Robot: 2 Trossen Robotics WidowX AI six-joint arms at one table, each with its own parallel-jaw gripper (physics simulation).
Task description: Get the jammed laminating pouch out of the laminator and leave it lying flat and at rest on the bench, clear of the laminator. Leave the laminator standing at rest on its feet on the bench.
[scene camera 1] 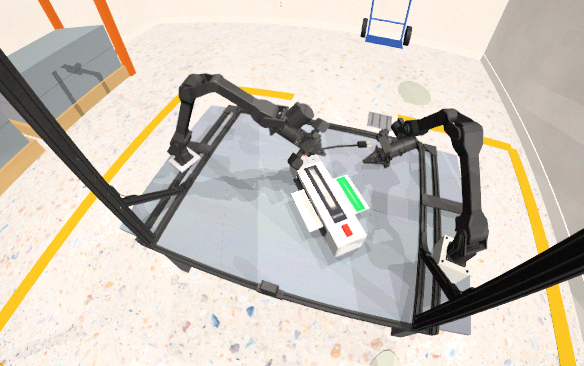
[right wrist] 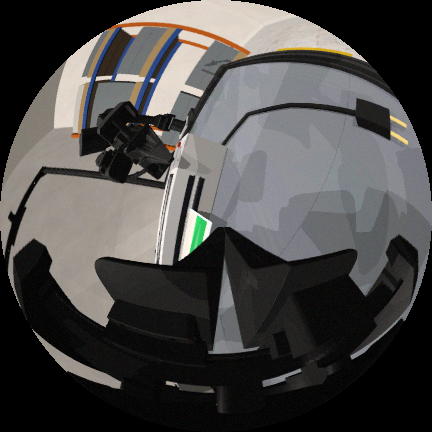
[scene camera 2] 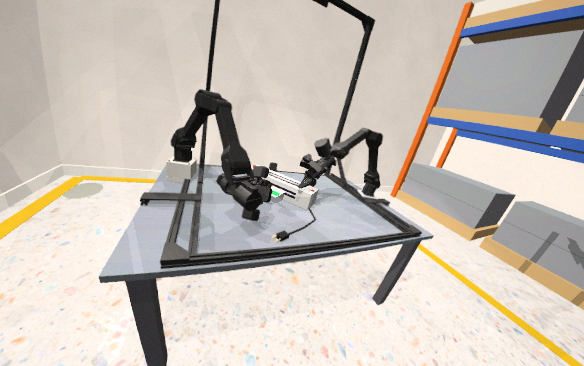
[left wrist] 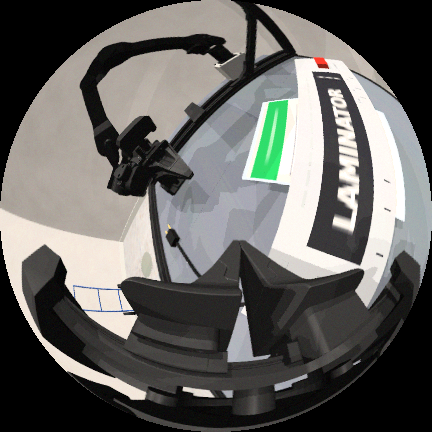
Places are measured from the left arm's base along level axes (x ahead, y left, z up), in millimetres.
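Pixels of known places: left gripper, fingertip midpoint: (scene camera 1: 325, 155) (right wrist: 171, 159) (scene camera 2: 298, 187) (left wrist: 237, 245); right gripper, fingertip midpoint: (scene camera 1: 362, 162) (right wrist: 222, 232) (left wrist: 191, 175); left arm's base, link origin: (scene camera 1: 183, 158) (right wrist: 182, 126) (scene camera 2: 367, 194); right arm's base, link origin: (scene camera 1: 456, 254) (scene camera 2: 182, 159) (left wrist: 226, 58).
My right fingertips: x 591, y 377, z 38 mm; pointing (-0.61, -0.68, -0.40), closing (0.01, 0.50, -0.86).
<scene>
Ahead of a thing's pixels: the offset from my right fingertips to its top centre. "pt": to the spot under its first point. Level surfaces: height alone.
The white laminator (scene camera 1: 326, 192) (scene camera 2: 300, 198) (left wrist: 345, 165) (right wrist: 202, 160) stands upright on the bench, dark panel on top. The pouch {pt dx +32, dy -132, dz -27 mm} (scene camera 1: 351, 194) (scene camera 2: 275, 193) (left wrist: 270, 140) (right wrist: 199, 232), white with a green band, sticks out of its side facing my right gripper. A white flat piece {pt dx -50, dy -278, dz -27 mm} (scene camera 1: 306, 211) (left wrist: 393, 160) shows on the opposite side; I cannot tell whether it is pouch or tray. My left gripper (scene camera 1: 321, 151) (scene camera 2: 305, 185) (left wrist: 237, 245) is shut and empty at the laminator's cord end; contact is unclear. My right gripper (scene camera 1: 365, 161) (left wrist: 191, 175) (right wrist: 222, 232) is shut and empty, apart from the pouch.
A black cord runs from the laminator's end to a plug {dx -66, dy +144, dz -52 mm} (scene camera 1: 362, 144) (scene camera 2: 282, 235) (left wrist: 172, 237) (right wrist: 372, 118) on the bench {dz -67 mm} (scene camera 1: 225, 220) (scene camera 2: 225, 225). Black frame rails {pt dx -137, dy +187, dz -56 mm} (scene camera 1: 352, 131) (scene camera 2: 300, 248) border the bench, with uprights at its corners.
</scene>
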